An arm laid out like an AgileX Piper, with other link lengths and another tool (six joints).
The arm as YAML. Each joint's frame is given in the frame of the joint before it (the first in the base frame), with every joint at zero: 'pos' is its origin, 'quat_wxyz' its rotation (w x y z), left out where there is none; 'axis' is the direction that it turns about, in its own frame. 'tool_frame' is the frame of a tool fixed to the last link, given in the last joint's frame.
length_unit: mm
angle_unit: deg
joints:
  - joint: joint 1
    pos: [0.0, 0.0, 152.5]
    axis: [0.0, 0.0, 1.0]
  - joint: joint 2
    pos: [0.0, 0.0, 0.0]
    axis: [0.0, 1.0, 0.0]
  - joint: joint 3
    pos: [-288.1, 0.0, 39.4]
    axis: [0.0, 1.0, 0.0]
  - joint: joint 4
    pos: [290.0, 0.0, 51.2]
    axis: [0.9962, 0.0, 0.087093]
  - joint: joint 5
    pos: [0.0, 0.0, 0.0]
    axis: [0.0, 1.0, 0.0]
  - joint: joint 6
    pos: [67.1, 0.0, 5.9]
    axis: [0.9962, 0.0, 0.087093]
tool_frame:
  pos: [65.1, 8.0, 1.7]
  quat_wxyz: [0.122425, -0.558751, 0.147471, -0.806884]
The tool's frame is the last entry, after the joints.
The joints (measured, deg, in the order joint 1, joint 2, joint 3, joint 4, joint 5, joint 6), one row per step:
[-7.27, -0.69, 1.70, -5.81, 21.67, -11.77]
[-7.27, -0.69, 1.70, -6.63, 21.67, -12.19]
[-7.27, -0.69, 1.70, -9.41, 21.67, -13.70]
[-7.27, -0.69, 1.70, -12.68, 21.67, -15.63]
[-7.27, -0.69, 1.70, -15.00, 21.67, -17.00]
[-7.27, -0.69, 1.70, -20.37, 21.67, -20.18]
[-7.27, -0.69, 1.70, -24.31, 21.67, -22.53]
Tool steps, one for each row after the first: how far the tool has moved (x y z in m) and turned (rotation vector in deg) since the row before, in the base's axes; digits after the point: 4 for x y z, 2 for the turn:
[-0.0001, -0.0008, -0.0001, -1.21, 0.17, 0.07]
[-0.0004, -0.0028, -0.0001, -4.17, 0.61, 0.26]
[-0.0005, -0.0033, 0.0000, -5.04, 0.78, 0.35]
[-0.0004, -0.0024, 0.0002, -3.57, 0.58, 0.24]
[-0.0009, -0.0054, 0.0008, -8.27, 1.41, 0.54]
[-0.0007, -0.0039, 0.0009, -6.07, 1.11, 0.38]

